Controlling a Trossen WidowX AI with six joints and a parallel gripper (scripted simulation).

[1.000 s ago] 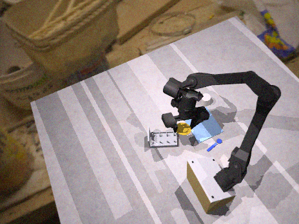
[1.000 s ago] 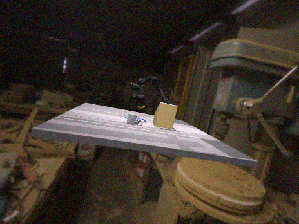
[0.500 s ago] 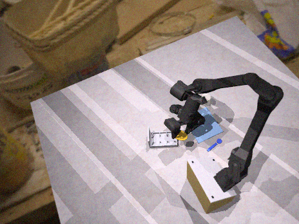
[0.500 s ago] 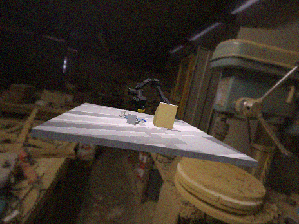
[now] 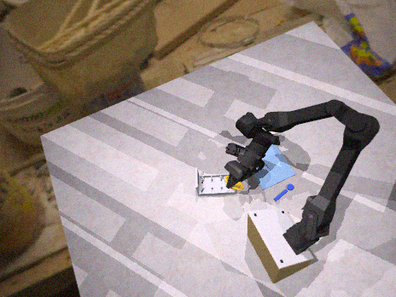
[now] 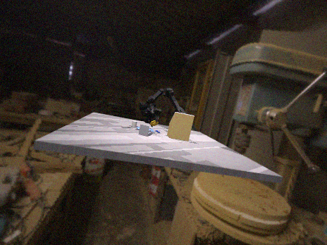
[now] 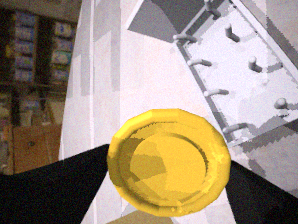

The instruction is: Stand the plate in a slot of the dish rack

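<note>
Right now my gripper tip is 60 mm short of the dish rack, 60 mm above it and 30 mm to the right of it. Round my gripper tip: light blue mat 170 mm to the right, 80 mm below, 30 mm ahead; then yellow plate 10 mm to the right, 10 mm above; then blue spoon 160 mm to the right, 80 mm below, 80 mm behind.
</note>
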